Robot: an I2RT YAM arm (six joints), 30 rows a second.
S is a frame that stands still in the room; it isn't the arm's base.
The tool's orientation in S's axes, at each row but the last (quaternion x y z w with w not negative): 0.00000 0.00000 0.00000 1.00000; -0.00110 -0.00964 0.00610 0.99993; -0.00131 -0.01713 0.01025 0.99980; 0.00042 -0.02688 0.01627 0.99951; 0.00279 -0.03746 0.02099 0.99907; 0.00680 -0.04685 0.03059 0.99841; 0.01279 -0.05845 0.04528 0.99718
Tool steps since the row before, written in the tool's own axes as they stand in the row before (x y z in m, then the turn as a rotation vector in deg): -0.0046 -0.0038 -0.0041 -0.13 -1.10 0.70; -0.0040 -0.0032 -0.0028 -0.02 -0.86 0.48; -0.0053 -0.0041 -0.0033 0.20 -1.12 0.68; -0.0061 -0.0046 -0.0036 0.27 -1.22 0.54; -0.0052 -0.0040 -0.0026 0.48 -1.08 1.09; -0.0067 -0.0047 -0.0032 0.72 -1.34 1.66; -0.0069 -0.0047 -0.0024 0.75 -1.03 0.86
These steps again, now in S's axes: -0.0046 -0.0038 -0.0041 -0.13 -1.10 0.70; -0.0039 -0.0033 -0.0029 -0.02 -0.86 0.48; -0.0051 -0.0042 -0.0035 0.20 -1.11 0.69; -0.0057 -0.0048 -0.0039 0.28 -1.21 0.55; -0.0048 -0.0042 -0.0030 0.44 -1.07 1.12; -0.0061 -0.0050 -0.0039 0.64 -1.32 1.71; -0.0061 -0.0052 -0.0033 0.74 -0.99 0.92
